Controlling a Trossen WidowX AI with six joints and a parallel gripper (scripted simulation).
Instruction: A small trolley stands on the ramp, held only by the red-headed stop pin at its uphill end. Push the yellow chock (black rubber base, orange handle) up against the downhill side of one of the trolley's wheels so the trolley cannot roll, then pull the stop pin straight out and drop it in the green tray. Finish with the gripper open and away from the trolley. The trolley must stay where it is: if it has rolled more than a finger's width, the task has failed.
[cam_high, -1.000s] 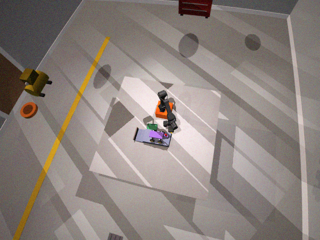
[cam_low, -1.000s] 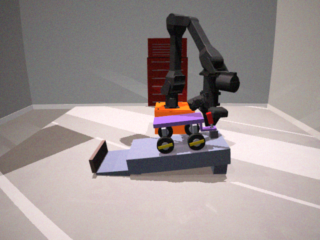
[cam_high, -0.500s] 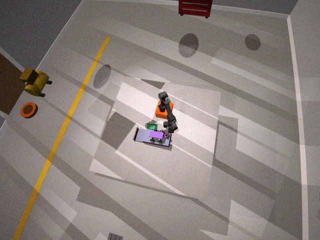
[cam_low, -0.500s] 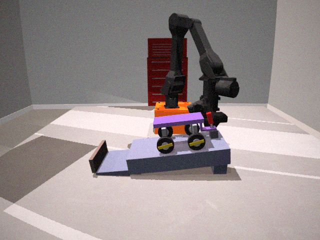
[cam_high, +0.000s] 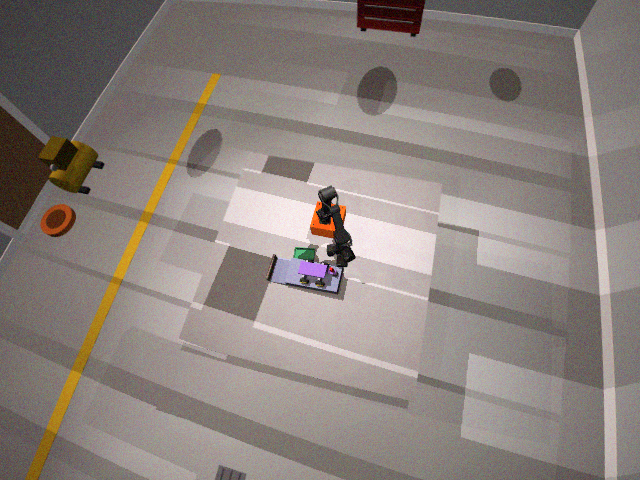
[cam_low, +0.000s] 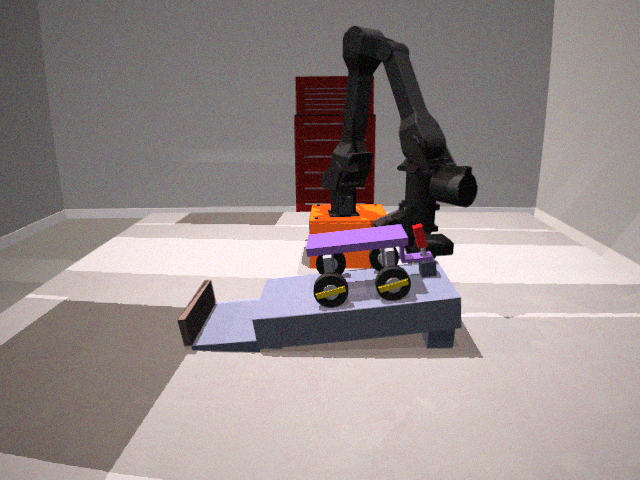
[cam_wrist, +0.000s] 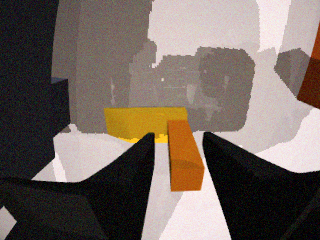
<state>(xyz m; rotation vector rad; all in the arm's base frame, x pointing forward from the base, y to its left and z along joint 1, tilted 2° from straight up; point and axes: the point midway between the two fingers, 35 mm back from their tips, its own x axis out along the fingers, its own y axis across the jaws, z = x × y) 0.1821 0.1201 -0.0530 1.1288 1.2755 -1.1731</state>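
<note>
Right now the green tray is 1 cm ahead of my gripper tip, 22 cm to the right of it and 4 cm below it. Round my gripper tip: ramp (14 cm ahead, 14 cm to the right, 2 cm above); red-headed stop pin (13 cm ahead, 3 cm to the right, 10 cm above); yellow chock (2 cm ahead, 1 cm below).
</note>
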